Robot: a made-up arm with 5 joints.
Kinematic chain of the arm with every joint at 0, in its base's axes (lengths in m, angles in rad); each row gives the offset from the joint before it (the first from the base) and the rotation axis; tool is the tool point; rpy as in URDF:
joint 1: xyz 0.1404 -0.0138 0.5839 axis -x
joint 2: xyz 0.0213 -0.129 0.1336 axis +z
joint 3: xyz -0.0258 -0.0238 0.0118 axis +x
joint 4: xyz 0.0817 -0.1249 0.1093 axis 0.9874 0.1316 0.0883
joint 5: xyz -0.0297 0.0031 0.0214 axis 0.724 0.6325 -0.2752
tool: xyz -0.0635 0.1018 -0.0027 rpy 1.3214 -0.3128 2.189
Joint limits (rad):
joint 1: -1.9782..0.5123
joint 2: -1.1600..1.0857
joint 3: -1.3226..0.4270
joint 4: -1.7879..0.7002
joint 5: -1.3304..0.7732
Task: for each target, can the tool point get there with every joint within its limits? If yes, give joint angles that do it. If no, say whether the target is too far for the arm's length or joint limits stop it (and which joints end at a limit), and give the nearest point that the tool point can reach.
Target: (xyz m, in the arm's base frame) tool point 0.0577 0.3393 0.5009
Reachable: no: joint limits stop it (at a limit: joint 1, joint 3, joint 5) | nearest point 0.1243 0.1414 0.7727 | short by 0.343 m
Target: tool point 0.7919 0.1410 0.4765
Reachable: no: too far | nearest point 0.3943 -0.0346 0.3076 | short by 0.466 m
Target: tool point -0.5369 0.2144 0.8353
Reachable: no: too far | nearest point -0.0007 0.1043 0.8637 | short by 0.548 m
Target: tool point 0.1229 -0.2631 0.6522
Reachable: yes | joints -0.7156 -0.2408 -1.0561 -0.4548 -0.4828
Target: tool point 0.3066 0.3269 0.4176
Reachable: no: joint limits stop it (at a limit: joint 1, joint 3, joint 4) | nearest point 0.2774 0.0179 0.3191 | short by 0.326 m
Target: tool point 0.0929 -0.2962 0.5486
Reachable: yes | joints -1.0772 -0.8131 -0.8620 -0.3270 -0.9575
